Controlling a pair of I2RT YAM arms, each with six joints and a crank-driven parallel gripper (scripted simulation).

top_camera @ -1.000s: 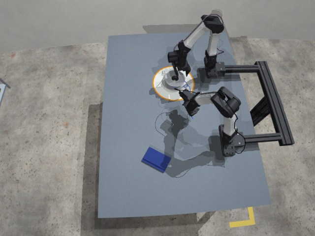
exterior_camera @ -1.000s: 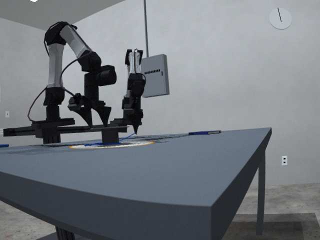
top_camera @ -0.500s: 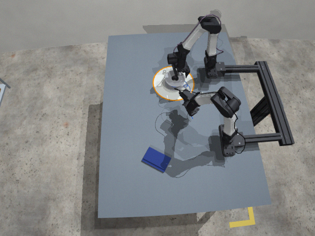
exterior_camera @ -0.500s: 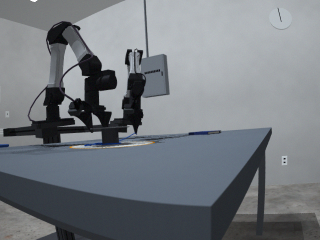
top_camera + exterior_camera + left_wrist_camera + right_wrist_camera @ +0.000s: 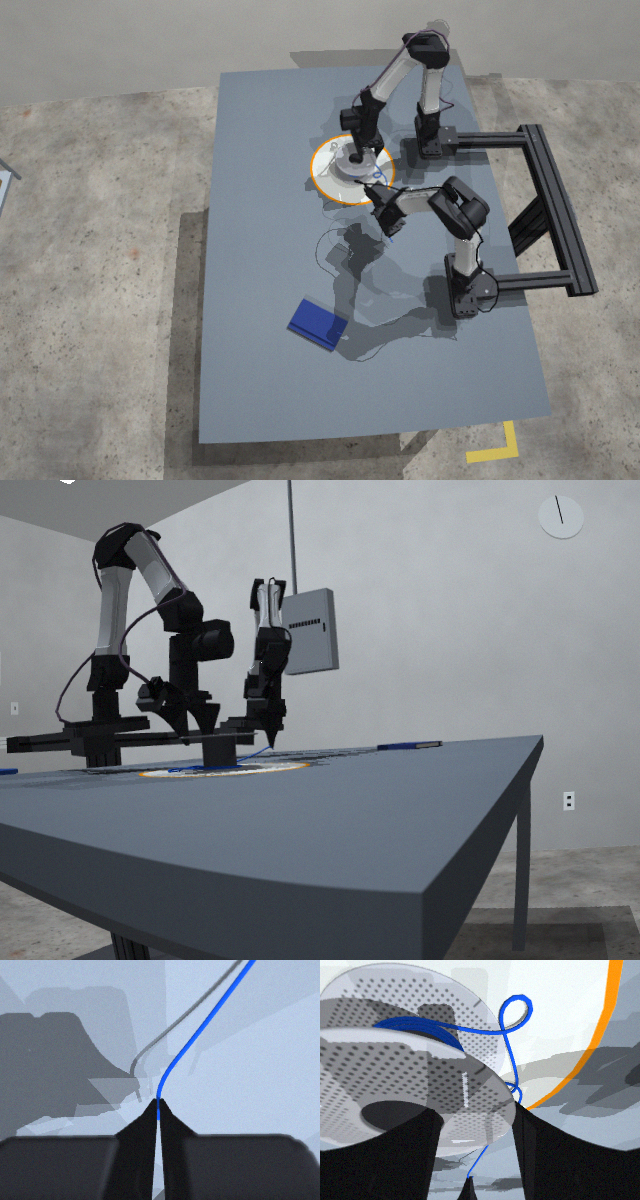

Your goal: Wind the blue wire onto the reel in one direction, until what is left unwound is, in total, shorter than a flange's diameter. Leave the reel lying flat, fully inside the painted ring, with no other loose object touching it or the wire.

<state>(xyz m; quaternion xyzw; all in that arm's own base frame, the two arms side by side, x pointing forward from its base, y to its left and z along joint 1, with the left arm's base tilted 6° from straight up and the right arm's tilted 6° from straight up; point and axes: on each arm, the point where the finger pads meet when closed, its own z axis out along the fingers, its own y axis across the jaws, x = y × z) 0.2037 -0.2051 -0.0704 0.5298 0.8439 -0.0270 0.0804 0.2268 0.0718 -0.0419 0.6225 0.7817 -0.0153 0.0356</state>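
Note:
Right now my right hand is 5 cm short of the perforated reel, 1 cm to the right of it and 2 cm above it. From my right hand the other things lie so: orange painted ring: 6 cm ahead, 5 cm below; then blue book: 23 cm ahead, 60 cm to the left, 5 cm below.

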